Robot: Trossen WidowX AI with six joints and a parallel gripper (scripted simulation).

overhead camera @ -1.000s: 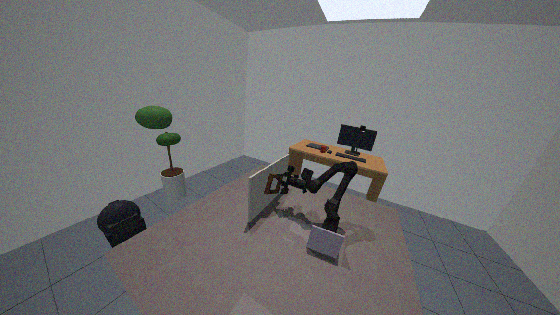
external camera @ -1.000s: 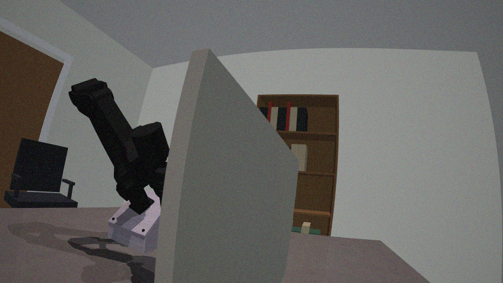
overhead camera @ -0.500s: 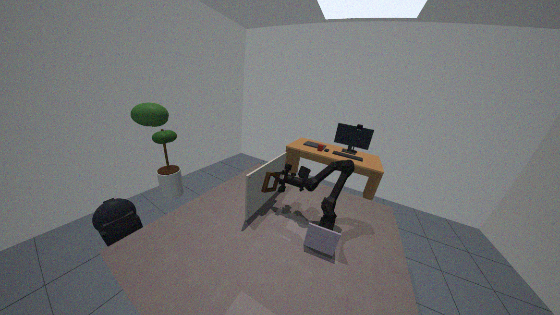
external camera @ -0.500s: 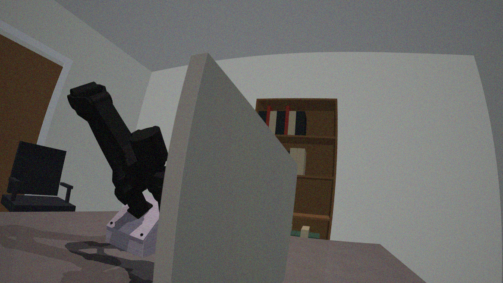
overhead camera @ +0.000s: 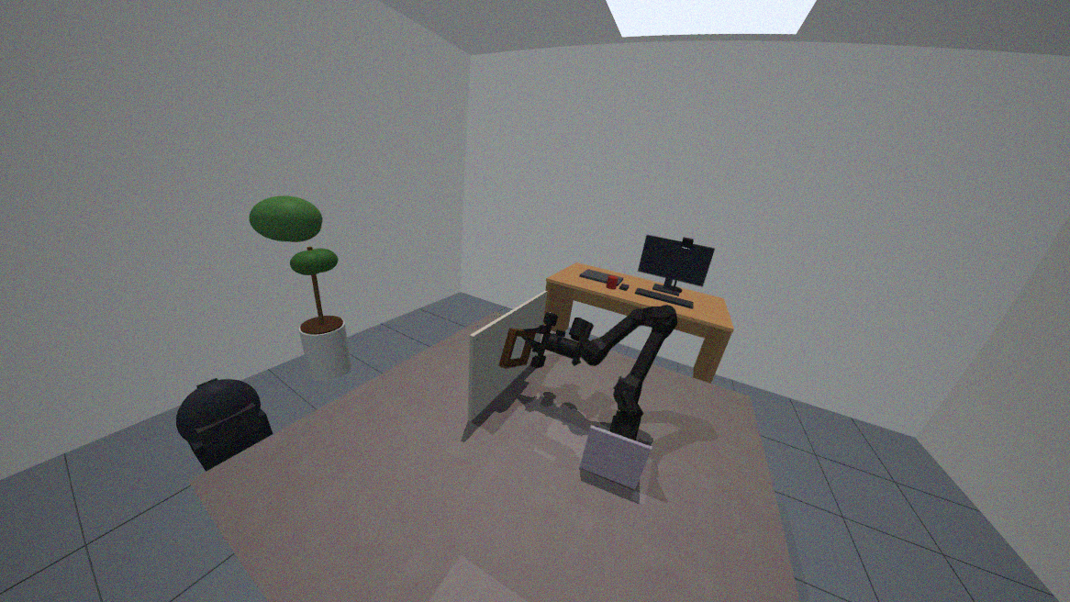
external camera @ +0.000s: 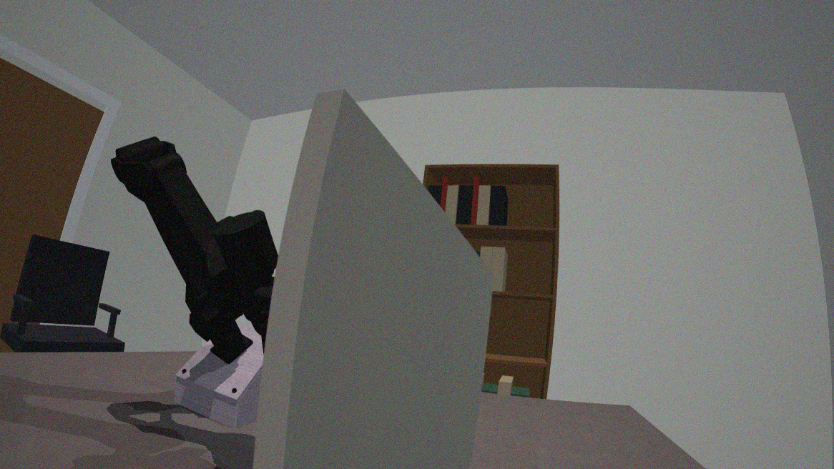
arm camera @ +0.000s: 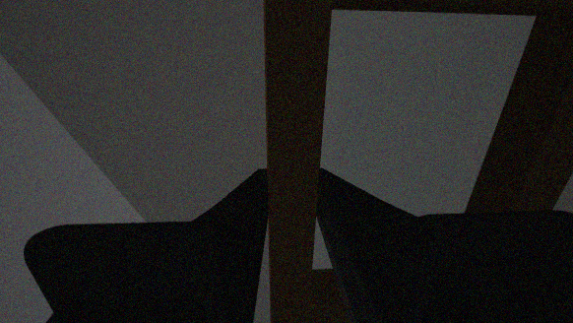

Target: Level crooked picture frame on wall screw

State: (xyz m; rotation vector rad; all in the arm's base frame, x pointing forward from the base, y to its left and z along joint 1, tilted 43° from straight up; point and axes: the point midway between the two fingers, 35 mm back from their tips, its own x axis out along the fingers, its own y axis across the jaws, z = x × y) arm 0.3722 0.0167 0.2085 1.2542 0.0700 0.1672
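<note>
My gripper tip is 20 mm to the right of the brown wooden picture frame and 50 mm above it. From my gripper tip the other things lie so: wall panel: 20 mm ahead, 10 mm to the left, 70 mm below.
</note>
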